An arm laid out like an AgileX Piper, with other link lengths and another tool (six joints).
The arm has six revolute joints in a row. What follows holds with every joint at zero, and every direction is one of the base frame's.
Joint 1 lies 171.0 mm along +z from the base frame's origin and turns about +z.
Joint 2 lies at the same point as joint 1 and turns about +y.
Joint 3 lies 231.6 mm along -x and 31.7 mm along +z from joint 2 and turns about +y.
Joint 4 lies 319.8 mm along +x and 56.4 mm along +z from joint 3 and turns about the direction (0.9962, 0, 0.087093).
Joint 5 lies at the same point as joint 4 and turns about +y.
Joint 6 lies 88.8 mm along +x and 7.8 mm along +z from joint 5 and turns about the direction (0.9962, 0, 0.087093).
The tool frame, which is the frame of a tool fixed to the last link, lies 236.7 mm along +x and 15.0 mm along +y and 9.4 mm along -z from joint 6; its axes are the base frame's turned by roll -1.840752, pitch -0.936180 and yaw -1.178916 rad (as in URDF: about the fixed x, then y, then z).
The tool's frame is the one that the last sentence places.
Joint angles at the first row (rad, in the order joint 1, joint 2, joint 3, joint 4, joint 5, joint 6):
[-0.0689, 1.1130, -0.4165, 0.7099, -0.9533, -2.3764]
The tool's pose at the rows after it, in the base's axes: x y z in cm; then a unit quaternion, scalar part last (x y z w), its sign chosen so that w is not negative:
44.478 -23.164 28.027 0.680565 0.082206 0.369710 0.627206
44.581 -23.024 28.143 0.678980 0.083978 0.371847 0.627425
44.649 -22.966 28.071 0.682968 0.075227 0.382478 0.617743
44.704 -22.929 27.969 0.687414 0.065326 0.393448 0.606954
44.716 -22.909 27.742 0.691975 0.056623 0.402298 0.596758
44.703 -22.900 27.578 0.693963 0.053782 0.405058 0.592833
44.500 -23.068 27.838 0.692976 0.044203 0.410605 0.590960
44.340 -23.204 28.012 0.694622 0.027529 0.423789 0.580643
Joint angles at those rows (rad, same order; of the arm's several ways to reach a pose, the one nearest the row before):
[-0.0689, 1.1130, -0.4165, 0.7099, -0.9533, -2.3764]
[-0.0689, 1.1130, -0.4165, 0.7021, -0.9533, -2.3724]
[-0.0689, 1.1130, -0.4165, 0.6995, -0.9533, -2.3364]
[-0.0690, 1.1130, -0.4165, 0.6982, -0.9533, -2.2980]
[-0.0689, 1.1130, -0.4143, 0.6983, -0.9533, -2.2635]
[-0.0689, 1.1130, -0.4120, 0.6982, -0.9533, -2.2506]
[-0.0689, 1.1130, -0.4120, 0.7006, -0.9664, -2.2337]
[-0.0690, 1.1130, -0.4120, 0.7023, -0.9791, -2.1890]

